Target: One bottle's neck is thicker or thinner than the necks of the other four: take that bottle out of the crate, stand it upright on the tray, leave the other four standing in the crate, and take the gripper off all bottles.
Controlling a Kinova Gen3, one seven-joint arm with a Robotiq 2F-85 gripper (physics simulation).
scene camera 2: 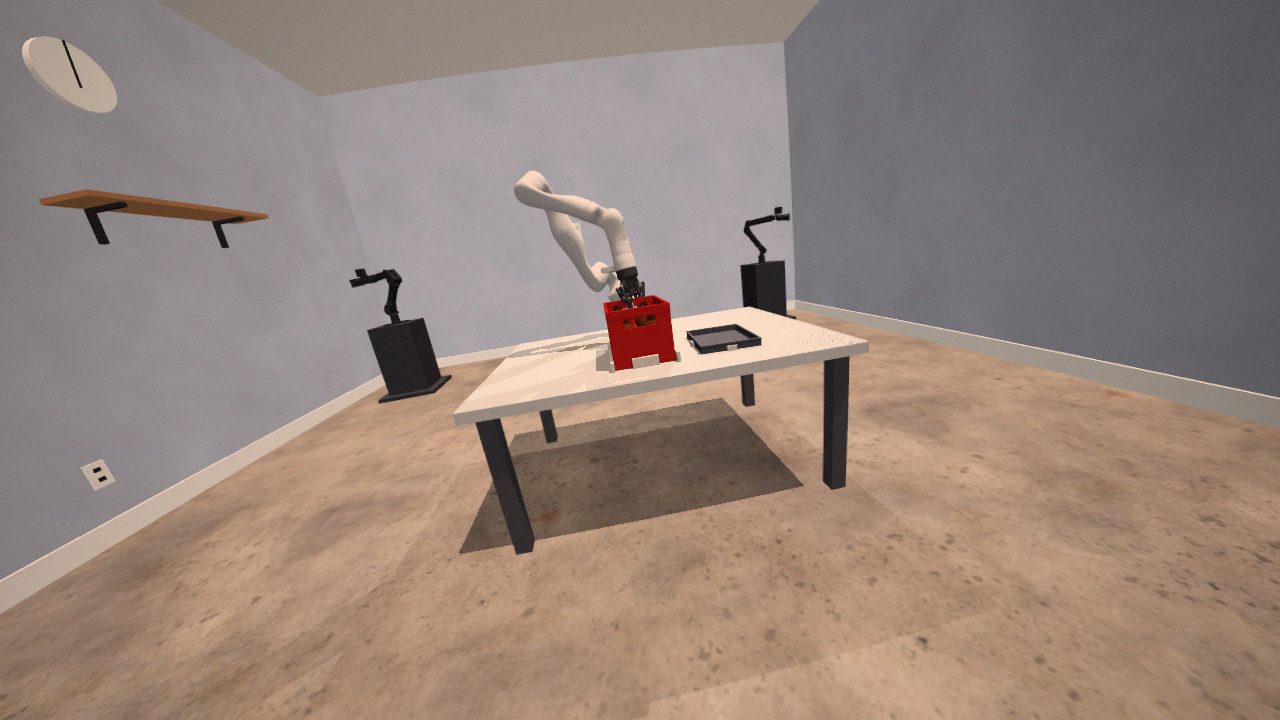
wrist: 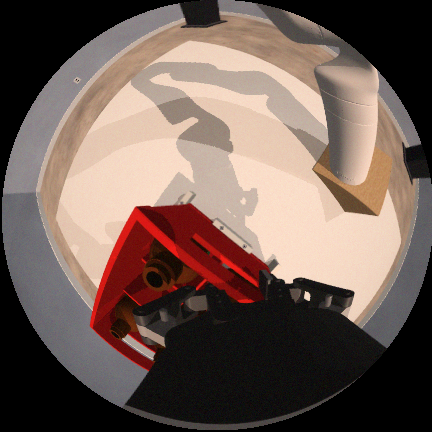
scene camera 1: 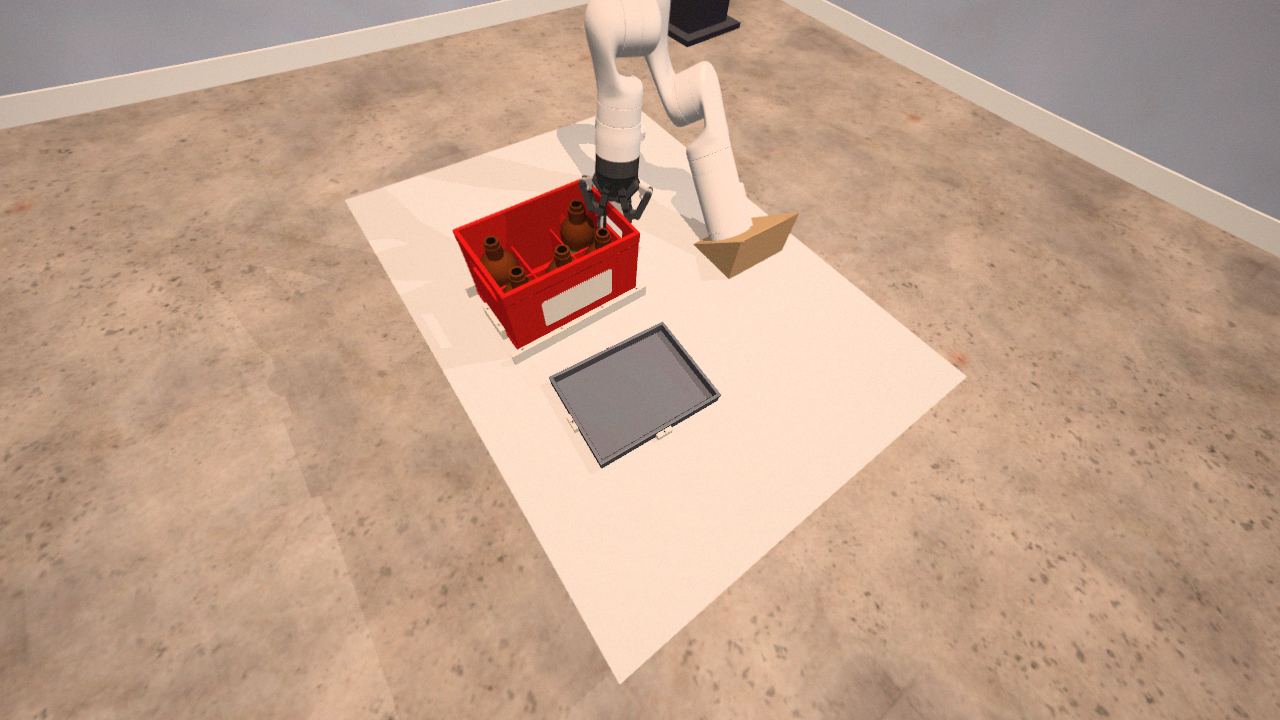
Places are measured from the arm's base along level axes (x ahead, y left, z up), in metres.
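Where they show: gripper, fingertip midpoint: (wrist: 241, 279) (scene camera 1: 614, 233); arm's base, link origin: (wrist: 348, 165) (scene camera 1: 729, 233).
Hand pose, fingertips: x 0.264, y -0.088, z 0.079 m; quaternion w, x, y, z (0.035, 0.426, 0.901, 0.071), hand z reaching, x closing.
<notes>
Each offset is from my fingertips to the centre of the thing. "pt": to the spot under its first point. Level surfaces: height alone.
The red crate {dx +0.126, dy -0.031, dz -0.037 m} (scene camera 1: 529, 325) (scene camera 2: 641, 347) (wrist: 176, 220) stands on the table. Five brown bottles stand in it: back right (scene camera 1: 578, 231), back left (scene camera 1: 494, 261), front left (scene camera 1: 516, 274), front middle (scene camera 1: 562, 254) and front right (scene camera 1: 602, 238). I cannot tell which neck differs. In the wrist view a large bottle mouth {dx +0.035, dy -0.074, dz +0.039 m} (wrist: 157, 277) and a smaller neck {dx +0.214, dy -0.082, dz +0.012 m} (wrist: 119, 329) show; my gripper hides other bottles. My gripper (scene camera 1: 618, 220) (scene camera 2: 631, 300) (wrist: 241, 279) is partly open, with nothing between its fingers, at the crate's right end near the right bottles. The grey tray {pt dx +0.150, dy +0.256, dz -0.119 m} (scene camera 1: 635, 394) (scene camera 2: 723, 337) holds no bottle.
The crate's end wall and rim are close beside my fingers. Pale strips lie along the crate's base. A tan wedge-shaped block (scene camera 1: 760, 243) (wrist: 370, 192) stands at the arm's base, right of the crate. The tray lies in front of the crate on the white table {dz -0.124 m} (scene camera 1: 805, 385) (scene camera 2: 572, 386).
</notes>
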